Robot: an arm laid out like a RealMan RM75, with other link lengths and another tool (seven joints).
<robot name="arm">
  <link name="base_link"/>
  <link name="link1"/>
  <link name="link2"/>
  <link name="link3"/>
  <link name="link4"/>
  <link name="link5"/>
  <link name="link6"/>
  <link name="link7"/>
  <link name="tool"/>
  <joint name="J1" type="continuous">
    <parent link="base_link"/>
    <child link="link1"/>
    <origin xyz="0 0 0.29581" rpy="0 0 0"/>
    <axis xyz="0 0 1"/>
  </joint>
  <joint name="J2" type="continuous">
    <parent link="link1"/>
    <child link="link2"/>
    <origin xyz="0 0 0" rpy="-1.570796 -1.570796 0"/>
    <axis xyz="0 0 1"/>
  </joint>
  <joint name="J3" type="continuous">
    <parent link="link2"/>
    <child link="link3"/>
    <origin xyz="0.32 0 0" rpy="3.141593 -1.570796 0"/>
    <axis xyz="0 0 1"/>
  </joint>
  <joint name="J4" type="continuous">
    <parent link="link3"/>
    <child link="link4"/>
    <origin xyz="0 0 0" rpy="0 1.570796 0"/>
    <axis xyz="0 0 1"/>
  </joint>
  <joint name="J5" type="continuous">
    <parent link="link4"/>
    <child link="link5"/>
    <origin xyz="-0.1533 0 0" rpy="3.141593 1.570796 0"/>
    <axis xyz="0 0 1"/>
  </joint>
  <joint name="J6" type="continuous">
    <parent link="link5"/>
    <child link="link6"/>
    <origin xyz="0 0 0" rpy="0 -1.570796 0"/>
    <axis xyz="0 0 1"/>
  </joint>
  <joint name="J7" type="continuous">
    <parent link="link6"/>
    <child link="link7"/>
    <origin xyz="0.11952 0 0" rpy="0 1.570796 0"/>
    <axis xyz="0 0 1"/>
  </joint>
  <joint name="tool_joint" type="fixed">
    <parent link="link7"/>
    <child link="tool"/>
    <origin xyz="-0.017 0.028 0.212" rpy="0 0.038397 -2.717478"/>
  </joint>
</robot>
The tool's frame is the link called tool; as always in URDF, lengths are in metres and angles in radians. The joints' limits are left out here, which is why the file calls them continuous.
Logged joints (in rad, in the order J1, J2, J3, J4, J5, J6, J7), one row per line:
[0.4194 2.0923 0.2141 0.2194 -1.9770 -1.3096 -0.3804]
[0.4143 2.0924 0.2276 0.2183 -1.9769 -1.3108 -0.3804]
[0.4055 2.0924 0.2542 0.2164 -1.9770 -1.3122 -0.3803]
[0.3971 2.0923 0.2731 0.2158 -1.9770 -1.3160 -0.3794]
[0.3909 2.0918 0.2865 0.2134 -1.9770 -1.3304 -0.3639]
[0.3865 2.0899 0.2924 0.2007 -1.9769 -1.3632 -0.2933]
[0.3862 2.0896 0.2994 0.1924 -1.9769 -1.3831 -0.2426]
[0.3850 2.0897 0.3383 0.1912 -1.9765 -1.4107 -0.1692]
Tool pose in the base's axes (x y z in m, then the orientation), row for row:
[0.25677 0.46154 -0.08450 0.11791 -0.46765 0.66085 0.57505]
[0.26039 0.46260 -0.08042 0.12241 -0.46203 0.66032 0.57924]
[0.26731 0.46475 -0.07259 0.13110 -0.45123 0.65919 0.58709]
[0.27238 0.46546 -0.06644 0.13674 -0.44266 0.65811 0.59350]
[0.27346 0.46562 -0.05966 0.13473 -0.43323 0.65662 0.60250]
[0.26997 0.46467 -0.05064 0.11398 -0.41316 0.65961 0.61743]
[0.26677 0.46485 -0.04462 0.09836 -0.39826 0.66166 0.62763]
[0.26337 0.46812 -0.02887 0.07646 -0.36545 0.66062 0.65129]
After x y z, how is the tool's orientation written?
As a quaternion, w x y z.
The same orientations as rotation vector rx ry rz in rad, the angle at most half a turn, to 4 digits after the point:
[-1.3682 1.9334 1.6824]
[-1.3483 1.9269 1.6903]
[-1.3102 1.9141 1.7047]
[-1.2813 1.9049 1.7179]
[-1.2554 1.9027 1.7459]
[-1.2115 1.9341 1.8105]
[-1.1784 1.9578 1.8571]
[-1.0954 1.9801 1.9521]

